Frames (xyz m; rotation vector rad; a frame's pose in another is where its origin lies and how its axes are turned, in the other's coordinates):
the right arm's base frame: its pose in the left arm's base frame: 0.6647 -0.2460 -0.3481 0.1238 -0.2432 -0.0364
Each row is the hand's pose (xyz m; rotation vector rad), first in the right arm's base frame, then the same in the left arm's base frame.
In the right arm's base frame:
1: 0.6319 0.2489 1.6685 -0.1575 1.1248 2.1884
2: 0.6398 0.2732 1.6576 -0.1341 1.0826 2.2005
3: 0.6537 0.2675 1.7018 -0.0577 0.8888 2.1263
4: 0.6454 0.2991 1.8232 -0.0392 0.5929 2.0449
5: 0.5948 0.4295 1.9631 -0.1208 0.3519 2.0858
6: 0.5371 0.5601 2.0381 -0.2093 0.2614 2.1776
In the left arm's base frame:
1: 0.8784 -0.2279 1.4405 -0.3363 0.8490 2.1322
2: 0.8892 -0.2030 1.4350 -0.3158 0.8072 2.1464
3: 0.8919 -0.2145 1.4801 -0.2297 0.6104 2.0822
4: 0.8551 -0.1971 1.5991 -0.1995 0.3131 1.9999
5: 0.7748 -0.0817 1.7383 -0.2887 0.0769 2.0236
6: 0.7034 0.0420 1.8133 -0.3924 -0.0069 2.0995

